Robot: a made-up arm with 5 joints.
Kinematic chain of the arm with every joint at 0, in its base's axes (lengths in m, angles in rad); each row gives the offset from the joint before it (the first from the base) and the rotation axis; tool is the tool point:
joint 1: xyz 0 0 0.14 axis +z
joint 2: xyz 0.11 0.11 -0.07 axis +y
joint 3: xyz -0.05 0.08 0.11 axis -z
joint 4: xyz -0.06 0 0.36 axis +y
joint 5: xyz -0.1 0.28 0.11 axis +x
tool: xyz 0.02 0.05 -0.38
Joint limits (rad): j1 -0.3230..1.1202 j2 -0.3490..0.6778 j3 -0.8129..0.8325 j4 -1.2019..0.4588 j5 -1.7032..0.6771
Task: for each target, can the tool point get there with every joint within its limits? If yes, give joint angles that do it. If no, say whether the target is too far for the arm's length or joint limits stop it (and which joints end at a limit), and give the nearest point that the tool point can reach.
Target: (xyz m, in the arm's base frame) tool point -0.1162 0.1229 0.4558
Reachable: yes | joints 0.6849 0.1764 0.1004 -0.0435 -1.0959
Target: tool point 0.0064 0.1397 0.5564
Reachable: yes | joints 0.2123 0.2706 0.1853 -0.0572 -1.3650
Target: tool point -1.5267 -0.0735 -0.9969
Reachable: no: too far | nearest point -0.6956 -0.0335 0.1733 | short by 1.436 m
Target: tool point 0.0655 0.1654 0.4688
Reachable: yes | joints 0.2254 0.3315 0.2806 -0.8386 -1.2582
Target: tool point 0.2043 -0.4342 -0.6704
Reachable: no: joint limits stop it (at a limit: joint 1, joint 2, joint 3) | nearest point -0.2907 -0.2053 0.1777 | short by 1.008 m
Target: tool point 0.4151 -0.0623 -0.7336
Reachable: no: joint limits stop it (at a limit: joint 1, joint 2, joint 3) | nearest point 0.5696 0.1755 0.0860 | short by 0.867 m
